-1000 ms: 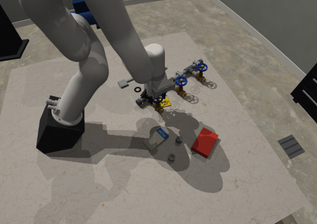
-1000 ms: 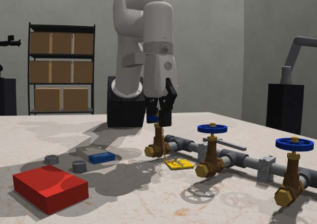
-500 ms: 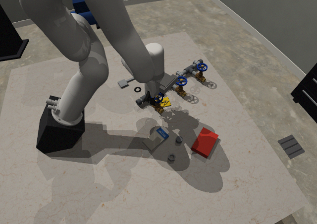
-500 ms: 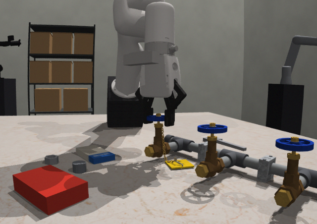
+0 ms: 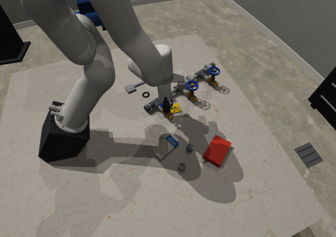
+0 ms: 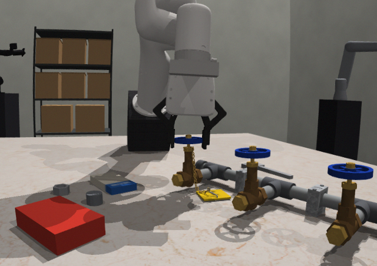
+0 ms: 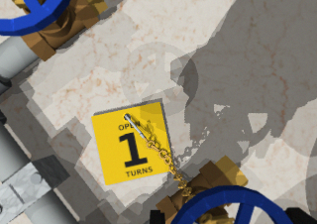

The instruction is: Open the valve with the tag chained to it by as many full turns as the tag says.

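Now: hand 6 cm short of the yellow tag, 5 cm to the right of it and 10 cm above it. Also, from my hand: grey paddle 13 cm behind, 23 cm to the left, 10 cm below; then blue-labelled grey pack 3 cm behind, 16 cm to the right, 10 cm below; then grey nut 2 cm ahead, 26 cm to the right, 10 cm below.
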